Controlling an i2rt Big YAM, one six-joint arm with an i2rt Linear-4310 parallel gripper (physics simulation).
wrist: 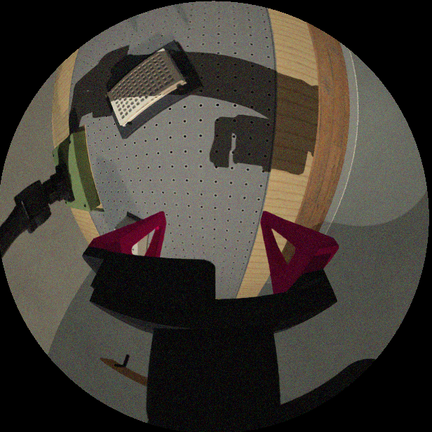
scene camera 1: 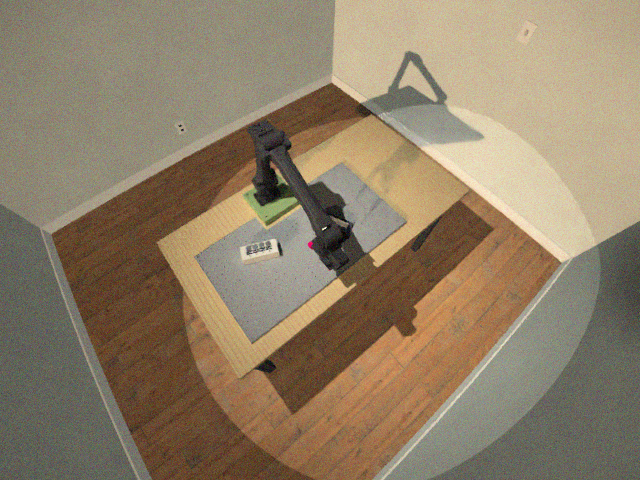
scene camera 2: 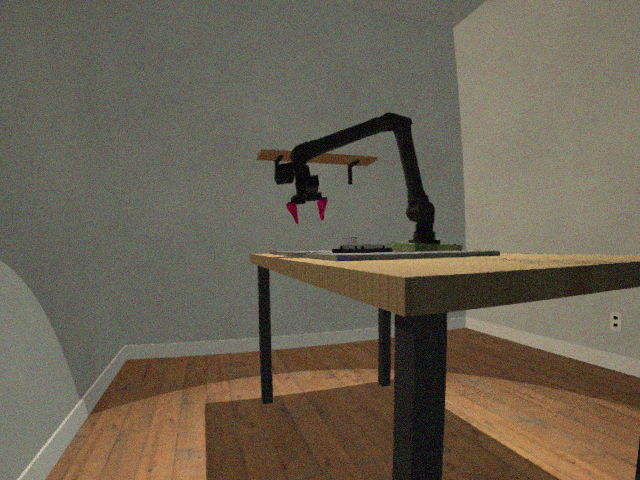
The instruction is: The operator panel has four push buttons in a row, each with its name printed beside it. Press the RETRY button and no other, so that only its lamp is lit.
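Where they show: gripper, fingertip midpoint: (scene camera 1: 323, 257) (scene camera 2: 309, 222); arm's base, link origin: (scene camera 1: 267, 196) (scene camera 2: 423, 243).
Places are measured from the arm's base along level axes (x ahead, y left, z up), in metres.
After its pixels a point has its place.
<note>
The operator panel (scene camera 1: 260, 253) @[x 0.279, y -0.189, z 0.029 m] is a white box with dark round buttons in a row on its top, on the left part of the grey mat. The names beside the buttons are too small to read, and no glow shows on it. In the wrist view, part of the panel (wrist: 135, 248) shows through the left finger; its buttons are hidden. I cannot make it out in scene camera 2. My gripper (scene camera 1: 320, 256) @[x 0.474, y 0.019, z 0.086 m] (scene camera 2: 309, 221) @[x 0.474, y 0.019, z 0.086 m] (wrist: 213, 216) is open and empty, fingers pointing down, high above the mat and to the right of the panel in scene camera 1.
A perforated pale block (wrist: 147, 82) in a dark frame lies on the grey mat (scene camera 1: 248, 310) @[x 0.459, y -0.360, z -0.024 m] (wrist: 200, 195), largely hidden by the arm in scene camera 1. The arm stands on a green base plate (scene camera 1: 270, 214) @[x 0.109, y -0.044, z 0.006 m] (wrist: 82, 172). A wooden shelf (scene camera 2: 338, 157) is on the wall behind the arm.
</note>
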